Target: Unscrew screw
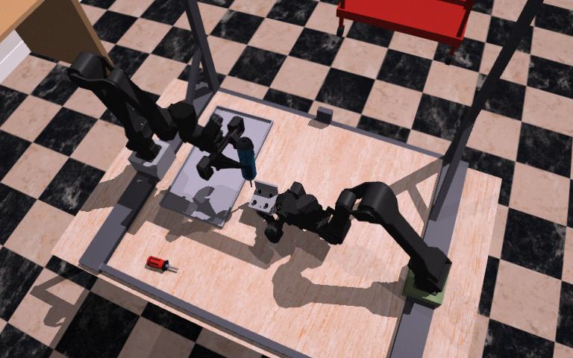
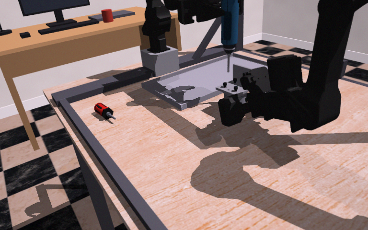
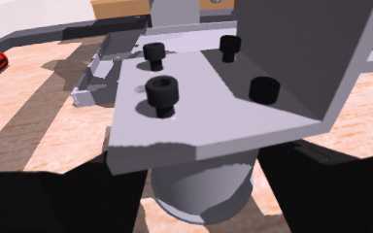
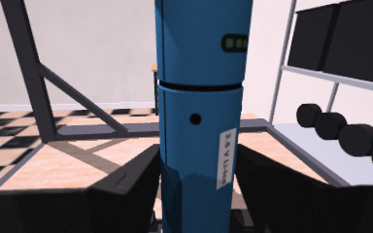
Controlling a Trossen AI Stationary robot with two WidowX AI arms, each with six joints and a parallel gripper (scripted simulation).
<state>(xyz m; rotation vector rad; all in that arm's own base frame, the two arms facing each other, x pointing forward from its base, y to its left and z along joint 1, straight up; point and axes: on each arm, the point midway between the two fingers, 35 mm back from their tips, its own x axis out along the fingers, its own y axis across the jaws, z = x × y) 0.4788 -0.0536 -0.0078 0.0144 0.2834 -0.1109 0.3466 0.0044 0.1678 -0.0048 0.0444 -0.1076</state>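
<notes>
The joint module is 3 cm to the right of my left hand and 1 cm below it. The rest, counted from my left hand: screw: 2 cm behind, 1 cm to the right, 3 cm above; then grey bracket: 3 cm to the right, 3 cm above; then bit: 1 cm behind, 7 cm to the right, 7 cm above.
</notes>
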